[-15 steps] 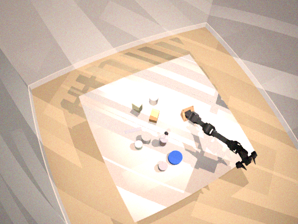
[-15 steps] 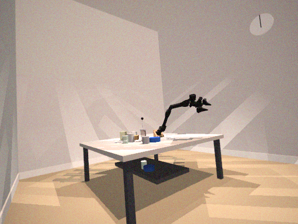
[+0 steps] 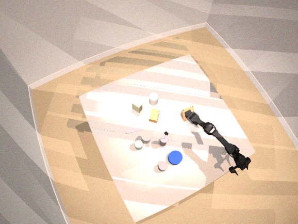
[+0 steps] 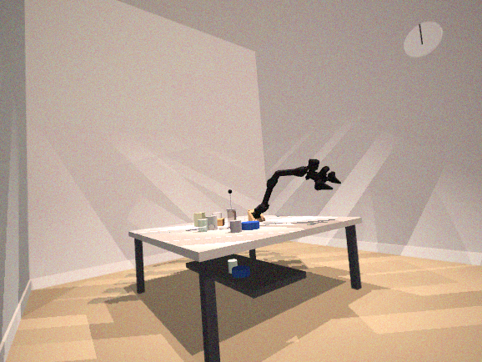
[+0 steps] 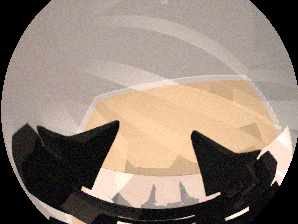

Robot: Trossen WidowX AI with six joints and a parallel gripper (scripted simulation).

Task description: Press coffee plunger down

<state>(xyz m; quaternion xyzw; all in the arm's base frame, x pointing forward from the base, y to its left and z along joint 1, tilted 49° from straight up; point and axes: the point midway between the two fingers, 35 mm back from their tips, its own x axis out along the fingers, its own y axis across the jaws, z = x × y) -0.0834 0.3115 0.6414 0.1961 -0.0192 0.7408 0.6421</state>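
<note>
My gripper tip is now 600 mm to the left of the coffee press, 390 mm short of it and 110 mm above it. From my gripper tip the other things lie so: pale flat strip (810 mm to the right, 570 mm ahead, 230 mm below); then orange box (850 mm to the right, 350 mm ahead, 210 mm below).
</note>
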